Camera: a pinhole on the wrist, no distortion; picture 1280 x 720 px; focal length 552.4 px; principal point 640.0 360.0 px. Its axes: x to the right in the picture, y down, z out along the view. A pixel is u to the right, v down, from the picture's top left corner.
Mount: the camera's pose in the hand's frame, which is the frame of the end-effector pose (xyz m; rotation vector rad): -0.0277 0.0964 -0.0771 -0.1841 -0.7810 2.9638
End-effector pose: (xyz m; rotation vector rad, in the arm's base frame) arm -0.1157 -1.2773 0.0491 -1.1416 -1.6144 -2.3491
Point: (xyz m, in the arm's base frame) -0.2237 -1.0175 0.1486
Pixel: 46 409
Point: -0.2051 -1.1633 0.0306
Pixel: 196 687
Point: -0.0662 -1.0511 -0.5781
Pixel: outside the picture
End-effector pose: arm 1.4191 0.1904 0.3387 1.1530 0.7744 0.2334
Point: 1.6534 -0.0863 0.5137
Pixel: 615 58
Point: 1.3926 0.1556 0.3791
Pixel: 686 474
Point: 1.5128 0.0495 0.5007
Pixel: 696 35
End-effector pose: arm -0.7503 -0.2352 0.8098 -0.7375 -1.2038 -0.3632
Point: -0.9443 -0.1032 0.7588
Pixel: 692 268
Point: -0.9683 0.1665 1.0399
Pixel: 308 36
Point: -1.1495 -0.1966 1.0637
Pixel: 424 489
